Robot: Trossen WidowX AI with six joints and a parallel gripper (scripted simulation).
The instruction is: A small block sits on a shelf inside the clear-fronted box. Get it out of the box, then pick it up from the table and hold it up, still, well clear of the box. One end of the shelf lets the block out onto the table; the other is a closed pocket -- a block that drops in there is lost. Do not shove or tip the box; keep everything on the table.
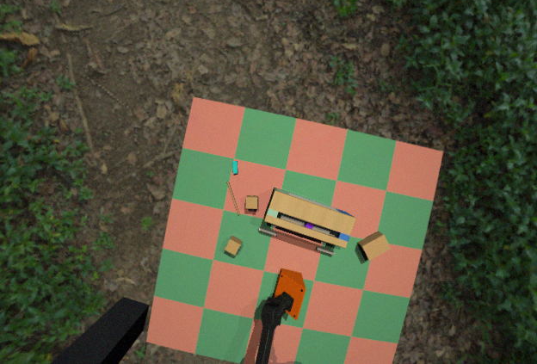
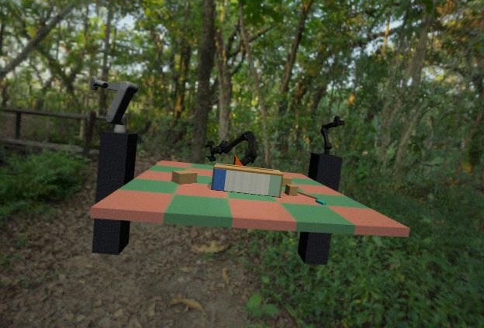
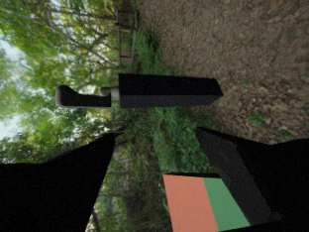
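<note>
The purple block is 870 mm ahead of my gripper tip, 310 mm to the left of it and 20 mm below it. The rest, counted from my gripper tip: thin stick 880 mm ahead, 680 mm to the left, 110 mm below; box 860 mm ahead, 320 mm to the left, 50 mm below.
</note>
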